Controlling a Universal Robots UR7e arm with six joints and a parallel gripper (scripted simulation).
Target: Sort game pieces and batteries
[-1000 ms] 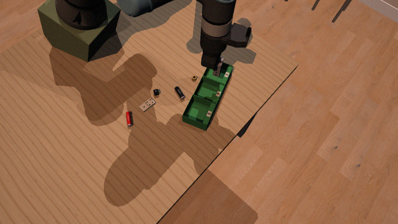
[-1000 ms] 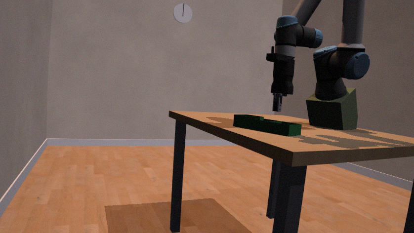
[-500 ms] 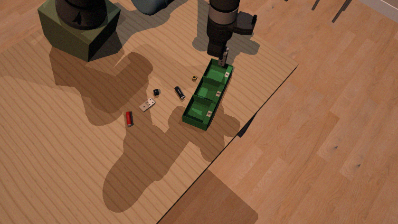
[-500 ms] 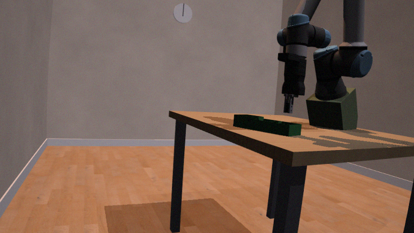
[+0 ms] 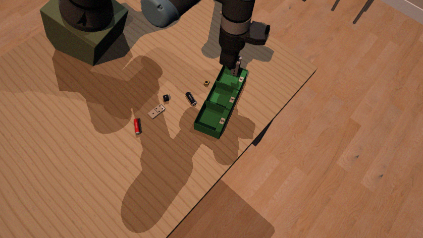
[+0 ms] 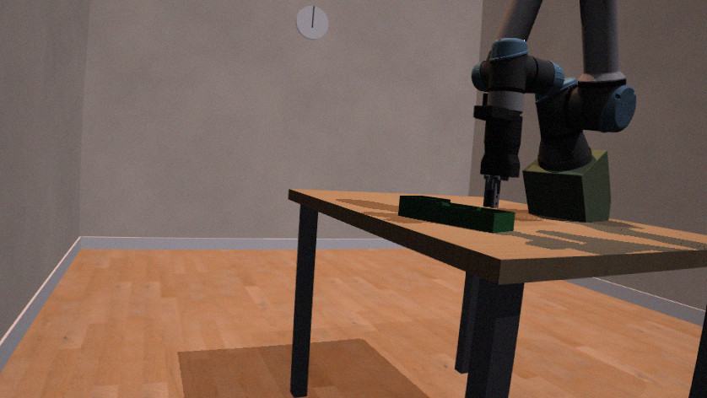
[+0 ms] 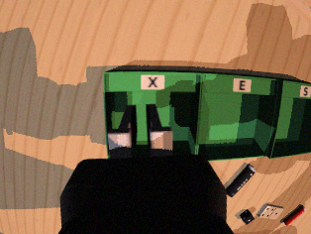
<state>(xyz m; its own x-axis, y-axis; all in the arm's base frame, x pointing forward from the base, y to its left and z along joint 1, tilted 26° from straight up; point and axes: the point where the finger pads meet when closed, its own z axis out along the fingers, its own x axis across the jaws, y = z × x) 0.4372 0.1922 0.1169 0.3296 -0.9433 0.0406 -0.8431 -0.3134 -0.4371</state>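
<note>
The red battery lies 10 cm behind my hand, 34 cm to the right of it and 6 cm below it. The rest, counted from my hand: brass nut 6 cm behind, 7 cm to the right, 6 cm below; then green three-compartment bin 3 cm ahead, 9 cm to the right, 4 cm below; then black battery 5 cm behind, 15 cm to the right, 6 cm below.
</note>
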